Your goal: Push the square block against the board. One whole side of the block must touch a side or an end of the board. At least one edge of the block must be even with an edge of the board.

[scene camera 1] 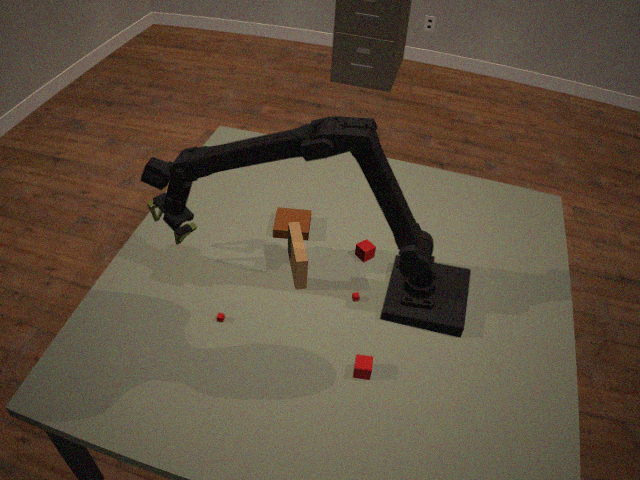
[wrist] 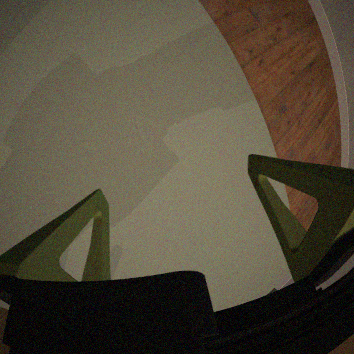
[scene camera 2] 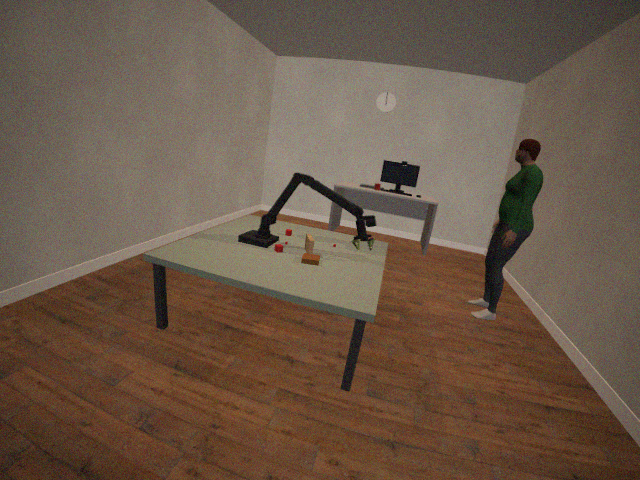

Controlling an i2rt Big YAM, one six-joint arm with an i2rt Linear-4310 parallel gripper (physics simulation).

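Frame: origin at the arm's base, x ahead, y left, z up, level; centimetres.
Where they show: gripper, between the fingertips: [scene camera 1: 167, 232] [wrist: 176, 179] [scene camera 2: 364, 250]; arm's base, origin of its link: [scene camera 1: 418, 290] [scene camera 2: 263, 236].
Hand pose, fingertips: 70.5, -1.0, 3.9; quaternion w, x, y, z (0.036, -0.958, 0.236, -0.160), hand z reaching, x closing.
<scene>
Each offset is from my fingertips to the top centre of the thing, as dx, dy, dz. Level surfaces: height alone.
The square block {-31.5, -19.2, -4.4} [scene camera 1: 285, 217] [scene camera 2: 310, 259], orange-brown and low, lies flat on the table. The board {-36.7, -2.6, +2.9} [scene camera 1: 298, 254] [scene camera 2: 309, 243], light tan and narrow, stands on its long edge beside it. In the scene camera 1 view the board's far end hides part of the block's near side; whether they touch cannot be told. My gripper [scene camera 1: 168, 230] [scene camera 2: 363, 249] [wrist: 176, 179] is open and empty. It points down above the table, well to the left of block and board in the scene camera 1 view. Neither block nor board shows in the wrist view.
Two larger red cubes {-54.5, -12.4, -3.5} [scene camera 1: 365, 250] {-59.5, +27.4, -3.5} [scene camera 1: 363, 366] and two tiny red cubes {-54.4, +4.6, -5.9} [scene camera 1: 355, 296] {-22.1, +20.1, -5.9} [scene camera 1: 220, 317] lie on the table {dz -7.5} [scene camera 1: 465, 403]. The arm's black base [scene camera 1: 444, 315] stands at the right in the scene camera 1 view. The table edge shows in the wrist view.
</scene>
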